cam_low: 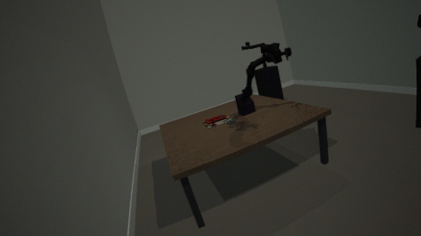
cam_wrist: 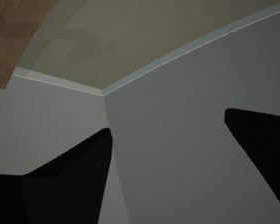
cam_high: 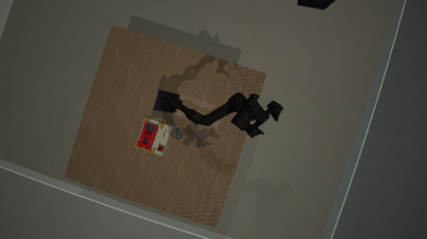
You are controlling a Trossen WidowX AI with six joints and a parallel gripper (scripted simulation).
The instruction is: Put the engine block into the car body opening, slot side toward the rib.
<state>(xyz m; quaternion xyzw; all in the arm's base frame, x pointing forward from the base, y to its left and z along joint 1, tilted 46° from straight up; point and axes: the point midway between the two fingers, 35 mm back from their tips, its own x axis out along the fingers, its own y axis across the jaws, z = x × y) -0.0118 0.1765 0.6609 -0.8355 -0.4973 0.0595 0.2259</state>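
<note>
My gripper tip is now 200 mm short of the engine block, 530 mm to the left of it and 450 mm above it. The rest, counted from my gripper tip: grey bracket 330 mm ahead, 650 mm to the right, 430 mm below.
</note>
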